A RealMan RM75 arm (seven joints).
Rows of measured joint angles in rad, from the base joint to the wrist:
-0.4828 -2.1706 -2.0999 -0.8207 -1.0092 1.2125 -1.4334
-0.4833 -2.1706 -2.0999 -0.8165 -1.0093 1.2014 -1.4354
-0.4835 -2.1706 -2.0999 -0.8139 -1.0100 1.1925 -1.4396
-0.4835 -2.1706 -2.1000 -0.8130 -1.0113 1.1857 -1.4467
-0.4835 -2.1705 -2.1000 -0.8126 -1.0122 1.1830 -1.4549
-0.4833 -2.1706 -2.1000 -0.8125 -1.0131 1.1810 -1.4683
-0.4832 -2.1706 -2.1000 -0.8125 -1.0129 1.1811 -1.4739
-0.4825 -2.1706 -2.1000 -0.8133 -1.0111 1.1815 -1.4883
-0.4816 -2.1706 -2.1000 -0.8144 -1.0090 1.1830 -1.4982
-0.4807 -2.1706 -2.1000 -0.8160 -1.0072 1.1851 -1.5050
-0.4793 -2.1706 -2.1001 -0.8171 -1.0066 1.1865 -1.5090
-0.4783 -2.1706 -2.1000 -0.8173 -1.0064 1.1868 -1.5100
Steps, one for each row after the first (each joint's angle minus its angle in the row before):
-0.0005 0.0000 0.0000 0.0042 -0.0001 -0.0111 -0.0020
-0.0002 0.0000 0.0000 0.0026 -0.0007 -0.0089 -0.0042
0.0000 0.0000 -0.0001 0.0009 -0.0013 -0.0068 -0.0071
0.0000 0.0001 0.0000 0.0004 -0.0009 -0.0027 -0.0082
0.0002 -0.0001 0.0000 0.0001 -0.0009 -0.0020 -0.0134
0.0001 0.0000 0.0000 0.0000 0.0002 0.0001 -0.0056
0.0007 0.0000 0.0000 -0.0008 0.0018 0.0004 -0.0144
0.0009 0.0000 0.0000 -0.0011 0.0021 0.0015 -0.0099
0.0009 0.0000 0.0000 -0.0016 0.0018 0.0021 -0.0068
0.0014 0.0000 -0.0001 -0.0011 0.0006 0.0014 -0.0040
0.0010 0.0000 0.0001 -0.0002 0.0002 0.0003 -0.0010

